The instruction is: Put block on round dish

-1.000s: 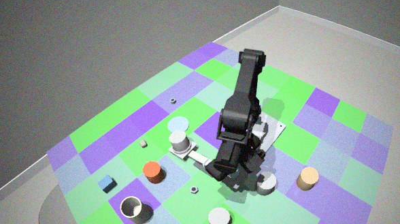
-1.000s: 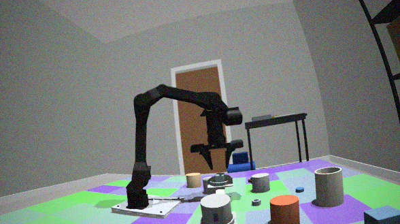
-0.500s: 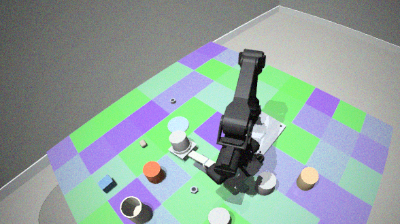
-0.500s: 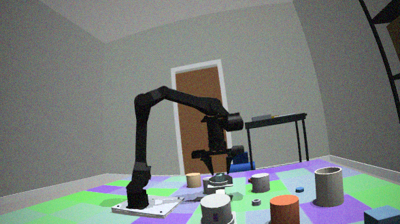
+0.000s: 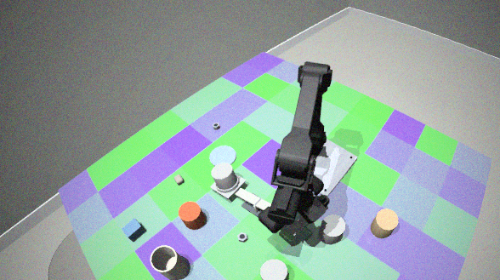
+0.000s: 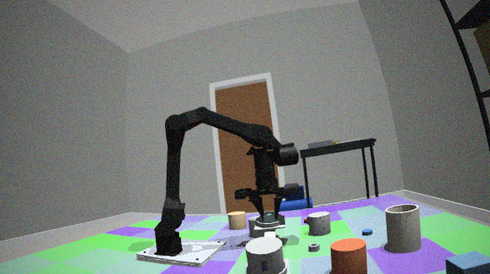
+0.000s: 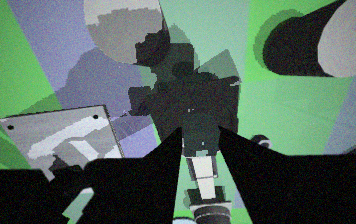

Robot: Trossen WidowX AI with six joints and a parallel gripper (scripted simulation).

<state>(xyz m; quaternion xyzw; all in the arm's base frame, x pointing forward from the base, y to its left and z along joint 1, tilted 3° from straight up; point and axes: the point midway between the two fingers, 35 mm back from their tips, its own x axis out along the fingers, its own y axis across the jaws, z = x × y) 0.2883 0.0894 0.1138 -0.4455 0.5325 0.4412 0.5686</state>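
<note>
The grey cup lies 28 cm to the right of my gripper tip, 2 cm below it and 2 cm behind it. The rest, counted from my gripper tip: tan cylinder 26 cm to the left, 15 cm behind, 5 cm below; then red item 19 cm to the left, 15 cm ahead, 7 cm below; then pale teal block right at my gripper tip.
</note>
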